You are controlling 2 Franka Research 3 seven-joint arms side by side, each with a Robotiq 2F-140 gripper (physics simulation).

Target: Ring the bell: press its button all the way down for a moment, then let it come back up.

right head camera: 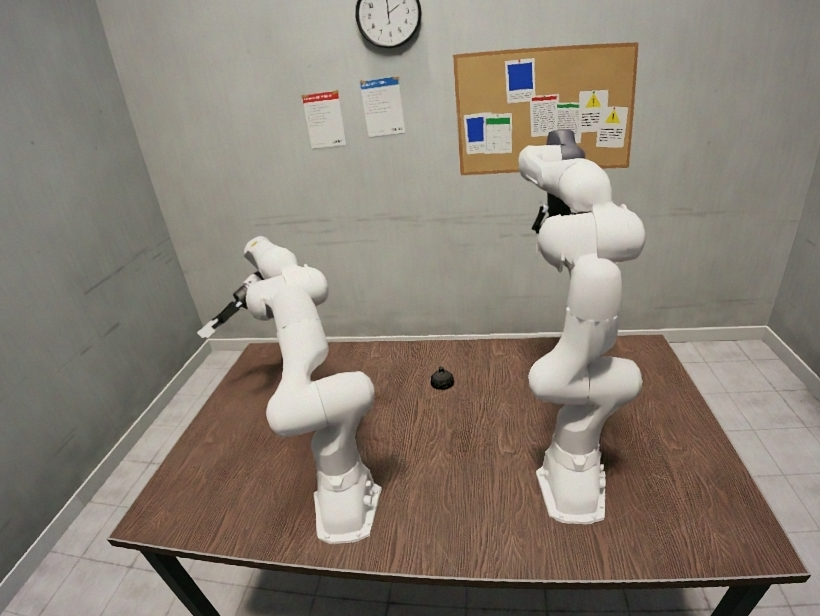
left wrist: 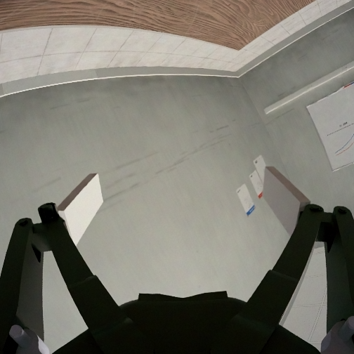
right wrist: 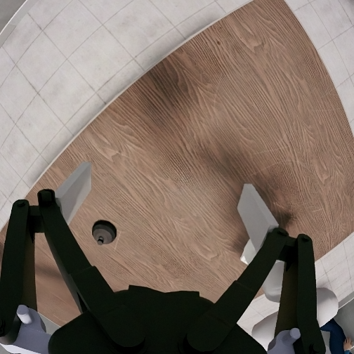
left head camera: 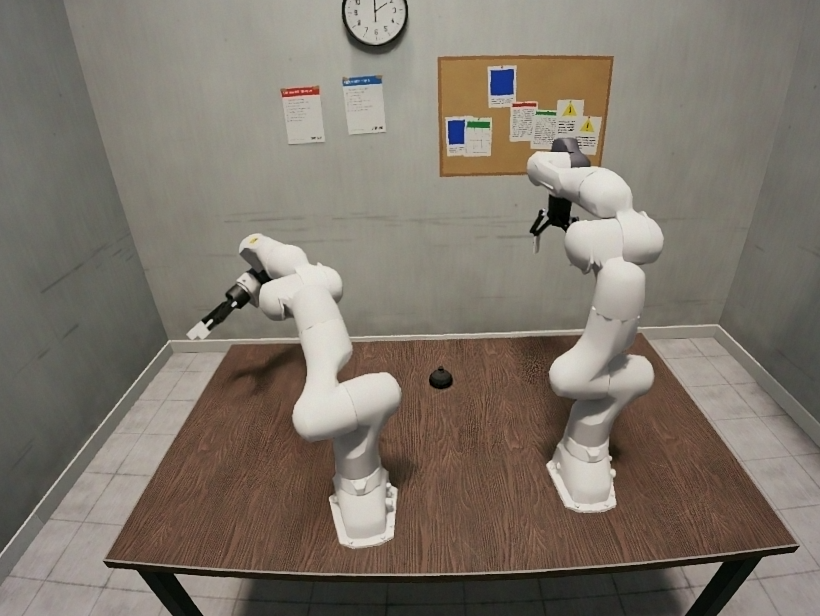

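A small dark bell [left head camera: 440, 377] [right head camera: 442, 378] [right wrist: 104, 232] with a button on top stands upright on the wooden table, between the two arms and toward the table's far side. My left gripper [left head camera: 197, 330] [right head camera: 206, 328] [left wrist: 181, 184] is open and empty, raised at the far left, pointing away from the bell; the bell does not show in the left wrist view. My right gripper [right wrist: 166, 186] is open and empty, high above the table and pointing down, to the right of the bell in the head views. In the right wrist view the bell shows far below, near the left finger.
The brown wooden table [left head camera: 464, 517] [right head camera: 457, 517] carries both arm bases. The left arm [left head camera: 324, 344] [right head camera: 301, 338] leans out to the left. The right arm [left head camera: 619, 285] [right head camera: 593, 285] stands tall at the right. Grey walls are behind and at the sides.
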